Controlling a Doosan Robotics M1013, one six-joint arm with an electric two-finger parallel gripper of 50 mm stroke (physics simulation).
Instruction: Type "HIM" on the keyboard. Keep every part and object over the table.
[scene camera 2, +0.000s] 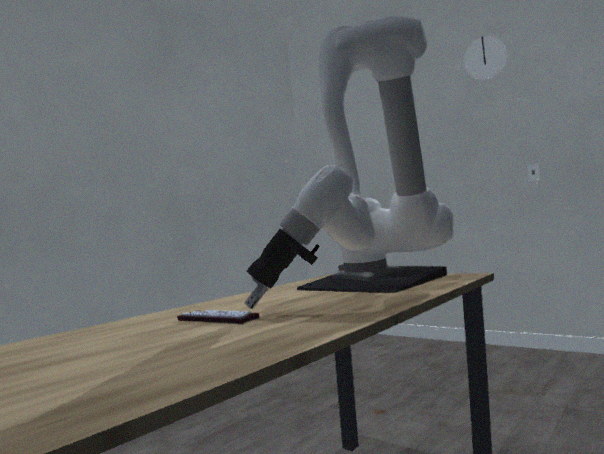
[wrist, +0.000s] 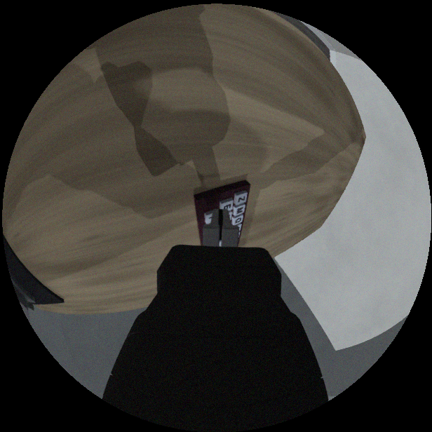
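Where they show: gripper, fingertip midpoint: (scene camera 2: 248, 306); arm's base, link origin: (scene camera 2: 366, 274).
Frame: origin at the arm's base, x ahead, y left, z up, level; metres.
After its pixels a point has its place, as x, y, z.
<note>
The keyboard (scene camera 2: 218, 315) {0.684, 0.134, -0.008} (wrist: 212, 194) is a flat dark red board with white letter keys, lying on the table. In the wrist view the Z key (wrist: 240, 198), the M key (wrist: 239, 209), the Q key (wrist: 237, 219) and the E key (wrist: 226, 205) show beside and beyond the fingers. The H and I keys do not show; the fingers and gripper body hide much of the board. My gripper (scene camera 2: 250, 305) {0.622, 0.174, 0.008} (wrist: 219, 218) is shut and empty, tilted, with its tips slightly above the keyboard's end nearer the robot base in the scene view. Contact cannot be made out.
The wooden table (scene camera 2: 150, 350) {0.904, 0.251, -0.025} (wrist: 170, 100) bears the keyboard and the robot's black base plate (scene camera 2: 415, 277) {-0.005, 0.214, -0.006}. The table's long edge runs along the front in the scene view. Shadows of the arm fall across the wood in the wrist view.
</note>
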